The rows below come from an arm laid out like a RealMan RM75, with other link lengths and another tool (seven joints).
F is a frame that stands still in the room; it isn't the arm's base.
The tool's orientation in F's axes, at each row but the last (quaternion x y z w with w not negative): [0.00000, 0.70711, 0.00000, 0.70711]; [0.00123, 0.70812, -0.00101, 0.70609]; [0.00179, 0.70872, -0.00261, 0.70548]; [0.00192, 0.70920, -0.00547, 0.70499]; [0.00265, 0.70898, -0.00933, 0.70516]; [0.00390, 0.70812, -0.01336, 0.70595]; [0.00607, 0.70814, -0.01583, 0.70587]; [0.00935, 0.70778, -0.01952, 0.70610]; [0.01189, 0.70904, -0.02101, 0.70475]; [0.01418, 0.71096, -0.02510, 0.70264]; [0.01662, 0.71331, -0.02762, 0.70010]
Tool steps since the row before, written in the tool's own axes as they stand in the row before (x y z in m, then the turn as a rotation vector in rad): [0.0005, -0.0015, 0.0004, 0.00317, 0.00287, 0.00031]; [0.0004, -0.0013, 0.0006, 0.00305, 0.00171, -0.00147]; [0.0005, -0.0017, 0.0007, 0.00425, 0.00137, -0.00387]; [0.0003, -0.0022, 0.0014, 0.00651, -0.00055, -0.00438]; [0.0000, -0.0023, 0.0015, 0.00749, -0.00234, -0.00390]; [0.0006, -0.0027, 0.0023, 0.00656, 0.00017, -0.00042]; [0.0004, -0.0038, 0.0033, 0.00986, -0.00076, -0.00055]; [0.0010, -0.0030, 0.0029, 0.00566, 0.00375, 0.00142]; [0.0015, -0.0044, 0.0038, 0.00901, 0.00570, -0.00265]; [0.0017, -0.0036, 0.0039, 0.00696, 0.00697, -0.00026]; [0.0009, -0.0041, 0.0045, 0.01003, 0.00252, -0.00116]
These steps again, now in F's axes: [0.0004, -0.0015, -0.0005, 0.00031, 0.00287, -0.00317]; [0.0006, -0.0013, -0.0004, -0.00147, 0.00172, -0.00305]; [0.0007, -0.0017, -0.0005, -0.00388, 0.00139, -0.00423]; [0.0014, -0.0022, -0.0003, -0.00442, -0.00054, -0.00648]; [0.0015, -0.0023, 0.0000, -0.00398, -0.00234, -0.00745]; [0.0022, -0.0028, -0.0006, -0.00044, 0.00009, -0.00656]; [0.0032, -0.0039, -0.0004, -0.00061, -0.00088, -0.00985]; [0.0028, -0.0031, -0.0010, 0.00156, 0.00361, -0.00572]; [0.0036, -0.0046, -0.0015, -0.00244, 0.00570, -0.00907]; [0.0037, -0.0038, -0.0017, 0.00004, 0.00687, -0.00707]; [0.0042, -0.0044, -0.0009, -0.00119, 0.00244, -0.01005]
